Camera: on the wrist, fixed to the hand. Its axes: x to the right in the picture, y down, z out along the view.
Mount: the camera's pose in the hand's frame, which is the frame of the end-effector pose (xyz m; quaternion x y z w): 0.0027 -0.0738 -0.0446 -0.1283 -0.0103 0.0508 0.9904
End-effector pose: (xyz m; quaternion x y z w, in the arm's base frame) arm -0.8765 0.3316 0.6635 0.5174 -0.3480 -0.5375 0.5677
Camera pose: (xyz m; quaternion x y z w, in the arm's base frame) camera -0.8520 0.3469 0.5822 0.4164 -0.3078 -0.5535 0.6523
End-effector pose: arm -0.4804 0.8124 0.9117 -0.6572 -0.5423 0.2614 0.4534
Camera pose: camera -0.4775 0.8011 0.9972 -0.7339 -0.5419 0.2191 0.3459
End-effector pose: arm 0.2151 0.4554 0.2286 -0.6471 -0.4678 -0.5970 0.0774
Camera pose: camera 0.1320 0.4680 0.2093 -0.6807 -0.3546 -0.6407 0.0191
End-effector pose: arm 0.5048 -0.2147 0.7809 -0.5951 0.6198 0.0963 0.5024
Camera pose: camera 0.5443 -0.2686 0.8355 -0.6214 0.6265 0.2065 0.4227
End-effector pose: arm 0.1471 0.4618 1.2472 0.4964 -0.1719 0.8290 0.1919
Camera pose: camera 0.1482 0.5474 1.2366 0.4668 -0.3038 0.8036 0.2099
